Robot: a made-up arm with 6 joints. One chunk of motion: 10 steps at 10 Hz.
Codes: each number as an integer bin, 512 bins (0 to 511) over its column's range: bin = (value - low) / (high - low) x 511, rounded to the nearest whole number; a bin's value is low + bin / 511 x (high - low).
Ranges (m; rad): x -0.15..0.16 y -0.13..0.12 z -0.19..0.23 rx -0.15..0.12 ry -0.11..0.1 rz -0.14..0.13
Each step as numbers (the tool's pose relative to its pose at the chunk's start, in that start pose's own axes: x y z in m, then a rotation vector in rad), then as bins.
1 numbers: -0.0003 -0.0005 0.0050 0.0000 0.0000 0.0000
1 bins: 247 265 237 284 268 265
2 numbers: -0.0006 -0.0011 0.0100 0.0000 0.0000 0.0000
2 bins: 246 263 243 284 268 265
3 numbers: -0.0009 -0.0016 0.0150 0.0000 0.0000 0.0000
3 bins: 246 262 249 284 268 265
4 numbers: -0.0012 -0.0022 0.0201 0.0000 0.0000 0.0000
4 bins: 245 261 256 284 268 265
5 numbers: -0.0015 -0.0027 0.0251 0.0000 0.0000 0.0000
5 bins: 245 260 262 284 268 265
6 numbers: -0.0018 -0.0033 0.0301 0.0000 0.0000 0.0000
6 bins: 244 259 268 284 268 265
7 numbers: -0.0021 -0.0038 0.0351 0.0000 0.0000 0.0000
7 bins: 244 258 274 284 268 265
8 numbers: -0.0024 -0.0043 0.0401 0.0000 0.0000 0.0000
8 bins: 243 257 280 284 268 265
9 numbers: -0.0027 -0.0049 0.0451 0.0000 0.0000 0.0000
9 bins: 243 256 286 284 268 265
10 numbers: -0.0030 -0.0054 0.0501 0.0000 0.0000 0.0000
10 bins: 242 255 292 284 268 265
